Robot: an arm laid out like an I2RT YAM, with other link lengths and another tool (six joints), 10 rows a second.
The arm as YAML. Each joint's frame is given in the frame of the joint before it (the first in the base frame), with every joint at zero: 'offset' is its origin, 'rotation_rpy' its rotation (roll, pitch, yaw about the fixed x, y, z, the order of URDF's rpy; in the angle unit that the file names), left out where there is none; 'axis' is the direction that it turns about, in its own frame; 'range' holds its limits. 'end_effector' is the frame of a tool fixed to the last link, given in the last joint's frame.
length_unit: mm
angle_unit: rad
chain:
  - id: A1
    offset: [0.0, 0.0, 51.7]
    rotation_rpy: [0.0, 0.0, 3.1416]
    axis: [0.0, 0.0, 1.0]
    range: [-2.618, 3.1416]
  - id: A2
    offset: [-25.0, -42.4, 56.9]
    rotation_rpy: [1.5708, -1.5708, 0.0]
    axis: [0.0, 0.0, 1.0]
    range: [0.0, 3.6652]
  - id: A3
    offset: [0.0, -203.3, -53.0]
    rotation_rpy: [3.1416, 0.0, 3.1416]
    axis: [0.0, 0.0, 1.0]
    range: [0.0, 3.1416]
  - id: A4
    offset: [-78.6, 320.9, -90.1]
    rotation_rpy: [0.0, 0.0, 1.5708]
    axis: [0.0, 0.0, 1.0]
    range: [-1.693, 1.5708]
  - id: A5
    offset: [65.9, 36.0, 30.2]
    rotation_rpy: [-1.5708, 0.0, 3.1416]
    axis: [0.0, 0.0, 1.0]
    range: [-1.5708, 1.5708]
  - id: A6
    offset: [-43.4, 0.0, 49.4]
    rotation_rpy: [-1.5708, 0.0, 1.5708]
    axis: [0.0, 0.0, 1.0]
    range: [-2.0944, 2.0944]
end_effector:
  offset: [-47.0, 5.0, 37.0]
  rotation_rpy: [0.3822, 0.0, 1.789]
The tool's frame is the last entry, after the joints.
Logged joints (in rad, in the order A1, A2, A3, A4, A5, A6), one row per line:
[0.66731, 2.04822, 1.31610, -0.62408, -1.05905, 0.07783]
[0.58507, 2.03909, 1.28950, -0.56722, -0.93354, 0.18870]
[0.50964, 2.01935, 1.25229, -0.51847, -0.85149, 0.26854]
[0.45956, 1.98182, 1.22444, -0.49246, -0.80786, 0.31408]
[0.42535, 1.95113, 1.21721, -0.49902, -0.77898, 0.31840]
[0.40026, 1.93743, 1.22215, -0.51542, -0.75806, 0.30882]
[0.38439, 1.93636, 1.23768, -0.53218, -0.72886, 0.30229]
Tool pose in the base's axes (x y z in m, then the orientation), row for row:
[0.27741, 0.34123, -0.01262, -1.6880, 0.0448, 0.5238]
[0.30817, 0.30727, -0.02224, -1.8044, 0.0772, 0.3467]
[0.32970, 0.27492, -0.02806, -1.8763, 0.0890, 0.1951]
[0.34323, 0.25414, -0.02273, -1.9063, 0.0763, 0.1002]
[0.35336, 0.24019, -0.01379, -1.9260, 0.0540, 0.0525]
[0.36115, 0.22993, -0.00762, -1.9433, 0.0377, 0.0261]
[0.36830, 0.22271, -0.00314, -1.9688, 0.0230, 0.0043]
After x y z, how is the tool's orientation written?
As angles about the fixed x, y, z axes (roll, pitch, yaw), in radians.
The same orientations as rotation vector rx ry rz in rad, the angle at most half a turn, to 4 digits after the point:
[-1.6566, -0.4089, 0.4297]
[-1.7964, -0.2584, 0.3162]
[-1.8768, -0.1220, 0.2175]
[-1.9073, -0.0439, 0.1405]
[-1.9264, -0.0144, 0.0872]
[-1.9434, -0.0003, 0.0539]
[-1.9687, 0.0108, 0.0255]

